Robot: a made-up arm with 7 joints. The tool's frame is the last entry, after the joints. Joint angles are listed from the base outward. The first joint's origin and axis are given. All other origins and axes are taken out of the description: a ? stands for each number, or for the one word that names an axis. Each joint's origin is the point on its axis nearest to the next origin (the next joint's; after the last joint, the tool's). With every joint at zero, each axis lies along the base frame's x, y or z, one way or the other. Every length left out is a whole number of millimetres.
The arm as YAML. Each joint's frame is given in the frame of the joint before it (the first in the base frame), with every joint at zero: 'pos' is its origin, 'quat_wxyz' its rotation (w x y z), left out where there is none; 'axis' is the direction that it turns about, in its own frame. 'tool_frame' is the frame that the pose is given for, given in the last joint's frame.
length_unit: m
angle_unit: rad
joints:
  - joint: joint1
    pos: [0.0, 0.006, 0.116]
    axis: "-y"
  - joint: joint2
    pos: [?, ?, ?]
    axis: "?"
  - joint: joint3
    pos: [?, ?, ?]
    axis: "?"
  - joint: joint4
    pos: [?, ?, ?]
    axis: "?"
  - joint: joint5
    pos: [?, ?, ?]
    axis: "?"
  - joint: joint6
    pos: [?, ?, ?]
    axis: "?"
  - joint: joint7
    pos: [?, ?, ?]
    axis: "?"
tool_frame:
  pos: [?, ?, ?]
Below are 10 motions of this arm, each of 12 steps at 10 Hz.
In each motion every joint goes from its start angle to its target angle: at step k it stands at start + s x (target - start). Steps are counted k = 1, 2, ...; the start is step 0. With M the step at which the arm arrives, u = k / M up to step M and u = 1 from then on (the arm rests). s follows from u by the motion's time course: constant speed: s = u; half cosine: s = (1 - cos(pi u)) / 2; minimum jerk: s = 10 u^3 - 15 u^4 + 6 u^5.
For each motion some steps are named. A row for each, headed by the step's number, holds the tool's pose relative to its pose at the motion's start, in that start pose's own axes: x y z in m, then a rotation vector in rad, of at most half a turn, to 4 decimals.
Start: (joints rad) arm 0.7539 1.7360 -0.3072 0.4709 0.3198 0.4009 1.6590
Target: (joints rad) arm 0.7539 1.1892 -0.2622 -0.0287 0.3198 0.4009 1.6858
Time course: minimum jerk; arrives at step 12
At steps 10, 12:
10: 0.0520 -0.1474 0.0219 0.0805 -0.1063 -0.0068
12: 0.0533 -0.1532 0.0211 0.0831 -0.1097 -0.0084

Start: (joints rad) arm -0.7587 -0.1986 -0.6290 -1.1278 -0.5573 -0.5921 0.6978
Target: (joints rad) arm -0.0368 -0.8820 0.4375 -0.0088 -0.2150 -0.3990 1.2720
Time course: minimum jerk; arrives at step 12
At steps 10, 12:
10: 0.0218 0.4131 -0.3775 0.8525 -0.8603 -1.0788
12: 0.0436 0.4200 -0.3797 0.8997 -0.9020 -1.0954

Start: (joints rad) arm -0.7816 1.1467 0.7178 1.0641 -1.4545 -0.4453 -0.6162
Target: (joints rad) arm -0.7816 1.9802 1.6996 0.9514 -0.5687 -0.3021 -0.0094
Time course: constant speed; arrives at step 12
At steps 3, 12:
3: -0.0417 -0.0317 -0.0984 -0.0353 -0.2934 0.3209
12: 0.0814 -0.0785 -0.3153 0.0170 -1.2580 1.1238

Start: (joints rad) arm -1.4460 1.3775 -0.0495 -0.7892 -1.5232 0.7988 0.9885
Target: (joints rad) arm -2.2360 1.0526 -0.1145 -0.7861 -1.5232 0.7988 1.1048
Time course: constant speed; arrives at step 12
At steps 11, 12:
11: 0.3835 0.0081 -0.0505 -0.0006 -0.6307 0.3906
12: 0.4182 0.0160 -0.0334 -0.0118 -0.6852 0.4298

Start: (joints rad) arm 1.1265 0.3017 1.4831 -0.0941 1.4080 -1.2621 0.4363
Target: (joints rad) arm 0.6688 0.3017 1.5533 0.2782 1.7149 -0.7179 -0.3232
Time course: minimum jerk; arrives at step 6
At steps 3, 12:
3: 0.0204 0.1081 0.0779 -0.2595 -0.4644 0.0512
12: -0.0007 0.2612 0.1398 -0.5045 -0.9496 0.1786

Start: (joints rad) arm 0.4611 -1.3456 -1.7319 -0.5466 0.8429 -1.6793 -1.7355
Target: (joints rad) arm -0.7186 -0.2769 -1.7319 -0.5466 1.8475 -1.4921 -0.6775
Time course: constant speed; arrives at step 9
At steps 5, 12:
5: 0.3527 0.1415 0.1316 -0.2661 0.5809 0.5479
12: 0.5323 0.5921 0.1513 -0.6628 1.0386 1.0654

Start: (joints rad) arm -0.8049 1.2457 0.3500 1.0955 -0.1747 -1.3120 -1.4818
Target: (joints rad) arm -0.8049 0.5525 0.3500 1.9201 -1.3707 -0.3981 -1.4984
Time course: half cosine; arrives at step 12
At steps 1, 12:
1: 0.0022 0.0108 0.0139 -0.0293 -0.0189 0.0119
12: 0.0040 0.6954 0.0654 -1.4996 -0.3411 -0.2967

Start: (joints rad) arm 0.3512 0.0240 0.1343 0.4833 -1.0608 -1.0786 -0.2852
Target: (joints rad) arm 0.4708 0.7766 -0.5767 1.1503 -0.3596 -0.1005 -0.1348
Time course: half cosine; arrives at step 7
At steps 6, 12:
6: 0.0870 0.1632 0.0578 -0.6099 0.1612 0.5483
12: 0.0793 0.1782 0.0608 -0.6599 0.1576 0.5581

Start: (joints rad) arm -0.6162 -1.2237 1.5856 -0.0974 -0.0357 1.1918 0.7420
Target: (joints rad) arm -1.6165 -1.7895 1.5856 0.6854 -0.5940 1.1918 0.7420
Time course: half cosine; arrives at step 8
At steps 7, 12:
7: 0.2207 0.4734 0.1037 -0.8472 1.1004 -0.3759
12: 0.2371 0.4849 0.0938 -0.8555 1.1487 -0.4106

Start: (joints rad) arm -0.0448 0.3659 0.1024 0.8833 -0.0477 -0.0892 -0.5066
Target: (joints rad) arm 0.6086 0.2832 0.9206 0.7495 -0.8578 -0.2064 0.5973
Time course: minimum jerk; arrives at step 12
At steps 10, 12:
10: -0.0849 0.1270 0.0554 -0.0299 0.7352 -0.2966
12: -0.0921 0.1352 0.0558 -0.0178 0.7635 -0.3190

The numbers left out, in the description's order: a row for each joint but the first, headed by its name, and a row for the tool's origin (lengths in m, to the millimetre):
joint2: xyz -0.045 0.0 -0.209, axis +z
joint3: xyz 0.337 -0.086 0.0, axis -x
joint4: xyz 0.0 0.103 0.118, axis -z
joint5: xyz 0.125 0.021 0.0, axis -y
joint6: xyz -0.326 0.0 -0.102, axis -x
joint7: xyz 0.0 -0.404 0.149, axis +y
tool: xyz 0.093 0.0 0.004

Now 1 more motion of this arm.
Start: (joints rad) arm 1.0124 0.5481 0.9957 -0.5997 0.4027 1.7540 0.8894
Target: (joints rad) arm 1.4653 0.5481 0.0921 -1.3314 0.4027 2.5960 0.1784
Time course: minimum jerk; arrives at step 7
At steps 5, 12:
5: -0.1214 0.1301 -0.1030 0.0467 -0.5372 -0.8222
12: -0.1354 0.1819 -0.1081 -0.0037 -0.5749 -1.0052

